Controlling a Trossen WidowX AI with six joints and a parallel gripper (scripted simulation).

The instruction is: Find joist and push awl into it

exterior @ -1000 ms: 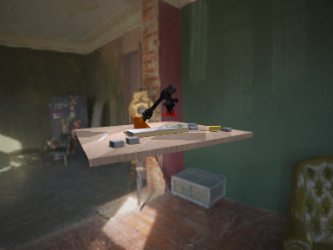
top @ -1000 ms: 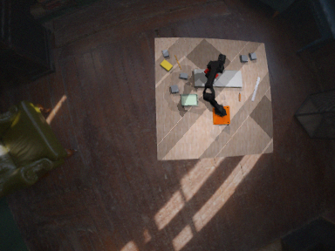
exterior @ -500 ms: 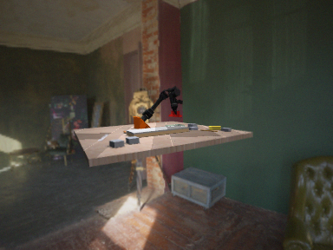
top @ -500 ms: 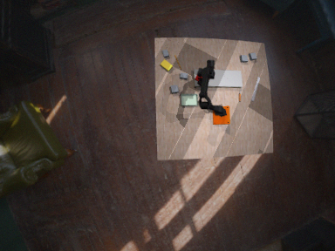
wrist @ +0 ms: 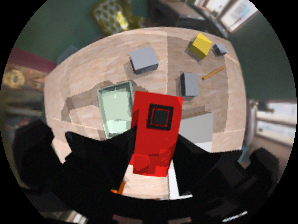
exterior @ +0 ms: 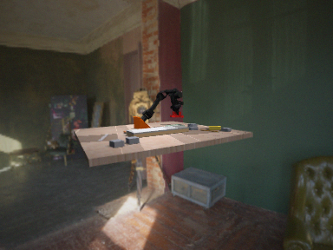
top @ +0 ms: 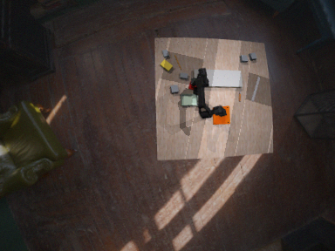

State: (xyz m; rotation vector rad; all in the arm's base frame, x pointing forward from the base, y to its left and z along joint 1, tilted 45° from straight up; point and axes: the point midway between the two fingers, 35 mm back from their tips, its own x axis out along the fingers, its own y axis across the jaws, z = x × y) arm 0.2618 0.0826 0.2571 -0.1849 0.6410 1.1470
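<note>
Right now my gripper tip is 100 mm past the pale green tray, 50 mm to the right of it and 120 mm above it. From my gripper tip the other things lie so: red stud finder 10 mm to the left, 20 mm above; thin orange stick 320 mm ahead, 90 mm to the left, 130 mm below; square indicator 10 mm ahead, 20 mm to the left, 30 mm above.
</note>
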